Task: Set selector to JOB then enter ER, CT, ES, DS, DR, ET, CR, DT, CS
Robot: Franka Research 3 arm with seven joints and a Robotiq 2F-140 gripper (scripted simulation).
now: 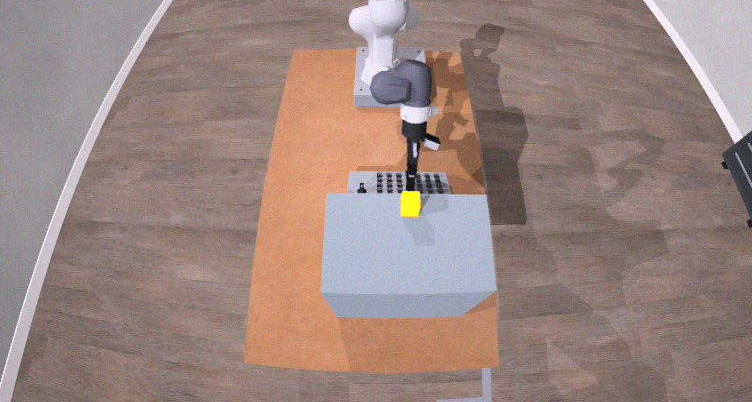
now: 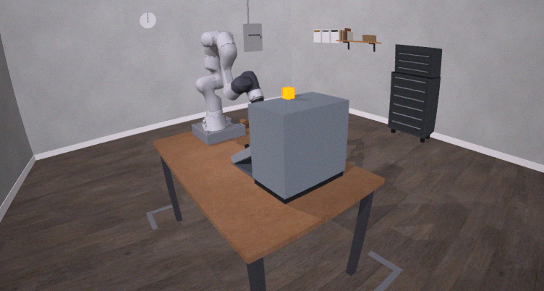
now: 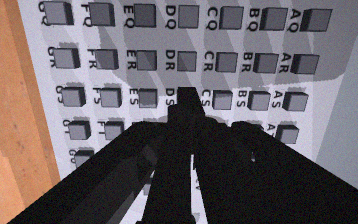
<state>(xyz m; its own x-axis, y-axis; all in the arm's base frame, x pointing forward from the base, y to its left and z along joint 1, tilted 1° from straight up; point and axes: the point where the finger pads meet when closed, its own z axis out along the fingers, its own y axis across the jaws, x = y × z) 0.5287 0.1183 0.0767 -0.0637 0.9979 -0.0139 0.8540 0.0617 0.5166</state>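
Now: the key 10 mm behind my hand, 30 mm to the right of it and 50 mm below it. The rest, counted from my hand: selector knob: 30 mm ahead, 160 mm to the right, 20 mm below; keypad: 50 mm ahead, 40 mm to the right, 70 mm below.
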